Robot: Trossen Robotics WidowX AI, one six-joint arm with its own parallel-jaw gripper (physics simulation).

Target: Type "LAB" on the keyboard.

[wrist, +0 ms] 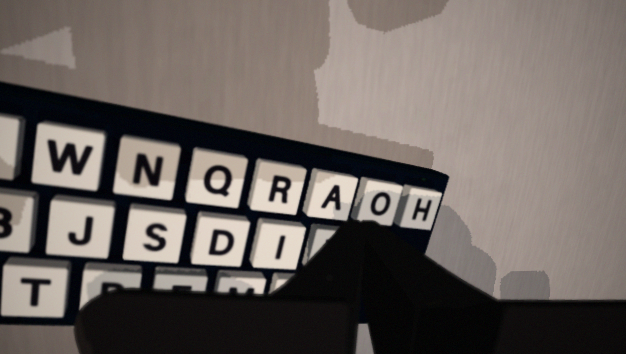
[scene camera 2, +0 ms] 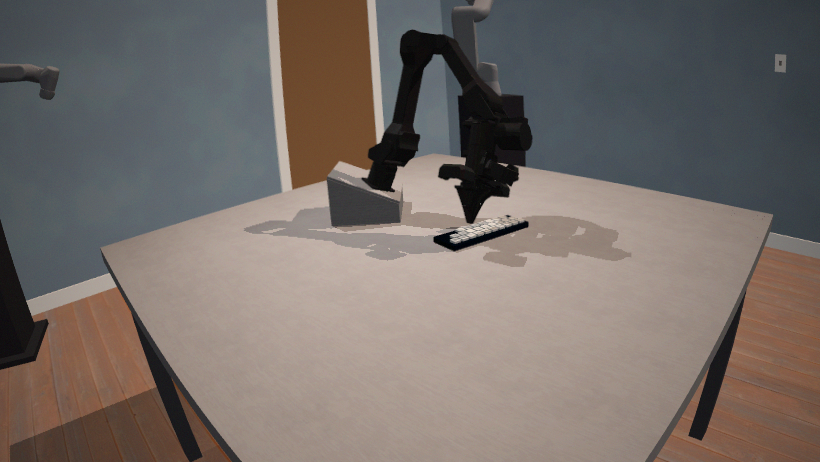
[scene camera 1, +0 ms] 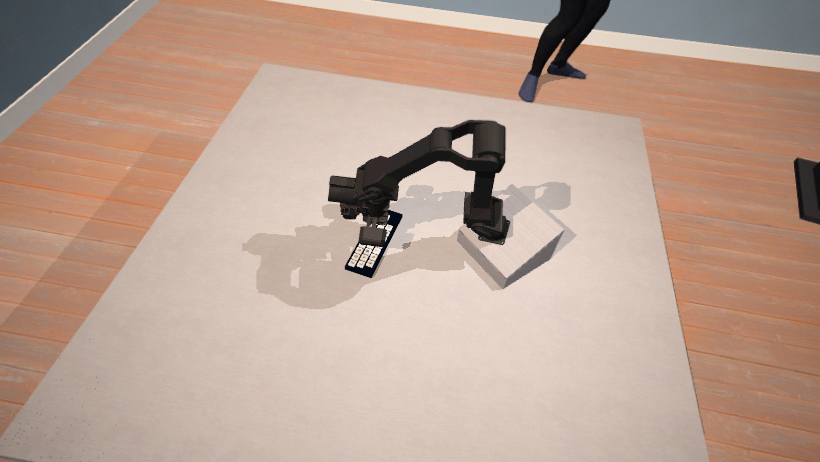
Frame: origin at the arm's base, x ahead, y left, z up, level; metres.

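Where they show: gripper, between the fingertips: [wrist: 359, 234] [scene camera 2: 469, 223] [scene camera 1: 376, 216]; arm's base, origin of its link: [scene camera 2: 377, 185] [scene camera 1: 494, 230].
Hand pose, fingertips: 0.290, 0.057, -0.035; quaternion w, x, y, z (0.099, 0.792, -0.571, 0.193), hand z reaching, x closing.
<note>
Each offset is from my fingertips to the top centre of the thing, as dx, dy, dz. "*": to the spot under its first point. Level surfaces: height alone.
The dark keyboard {-0.018, +0.049, -0.022} [scene camera 1: 395, 216] [scene camera 2: 444, 240] [wrist: 225, 138] with white lettered keys lies flat on the table. My gripper [scene camera 1: 372, 243] [scene camera 2: 471, 222] [wrist: 359, 234] is shut and empty, pointing down at the keyboard. In the wrist view its tip overlaps the lower edge of the O key {+0.006, -0.021, -0.022} [wrist: 381, 203] and hides much of the key below. The A key {+0.005, -0.001, -0.022} [wrist: 332, 196] shows just up and left of the tip. The B key {* -0.020, +0.090, -0.023} [wrist: 11, 223] is cut off by the left edge. No L is readable. Whether the tip touches a key cannot be told.
The arm stands on a grey wedge-shaped base [scene camera 1: 519, 241] [scene camera 2: 364, 205] on the large table {dz -0.040} [scene camera 1: 401, 373] [scene camera 2: 401, 344]. A person's legs [scene camera 1: 552, 48] show beyond the table. In scene camera 2, a grey arm [scene camera 2: 465, 37] stands behind, and part of another arm [scene camera 2: 48, 80] shows at the left.
</note>
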